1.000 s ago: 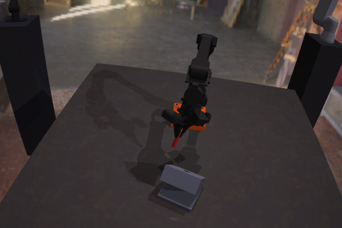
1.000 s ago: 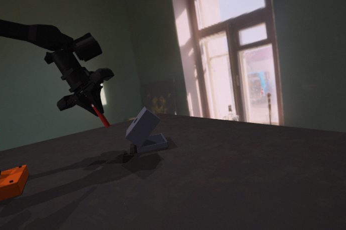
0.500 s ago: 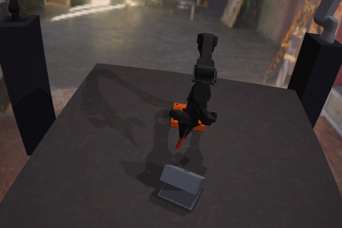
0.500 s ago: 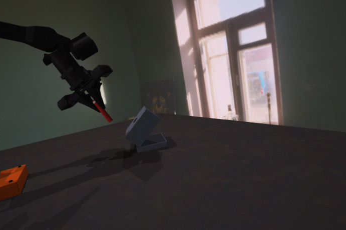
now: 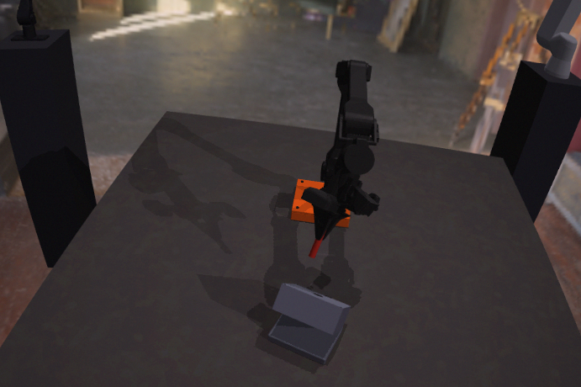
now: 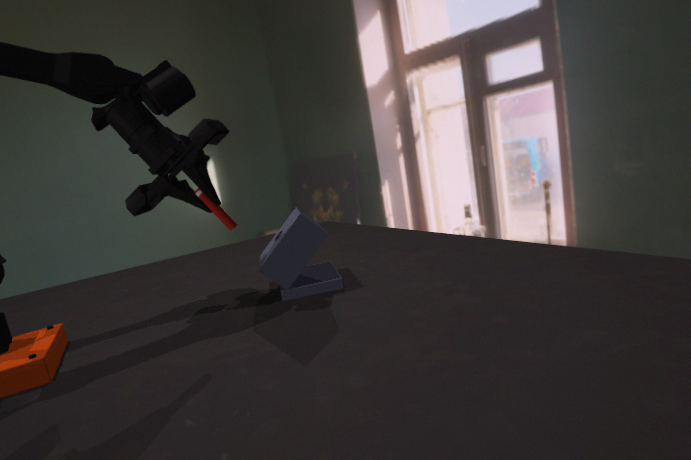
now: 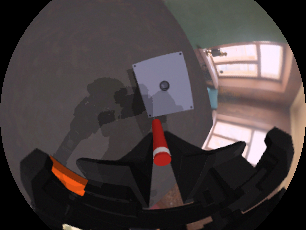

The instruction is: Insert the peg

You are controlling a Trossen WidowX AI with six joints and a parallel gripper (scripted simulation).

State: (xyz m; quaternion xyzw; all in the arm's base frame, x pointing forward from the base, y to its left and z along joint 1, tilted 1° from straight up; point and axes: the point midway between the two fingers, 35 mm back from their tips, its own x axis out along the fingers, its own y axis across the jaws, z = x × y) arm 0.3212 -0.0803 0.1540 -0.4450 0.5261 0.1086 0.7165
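My gripper tip is now 110 mm short of the grey sloped panel, 10 mm to the left of it and 90 mm above it. The rest, counted from my gripper tip: red peg 10 mm behind, 10 mm above; then panel foot 130 mm ahead, 20 mm to the right, 150 mm below.
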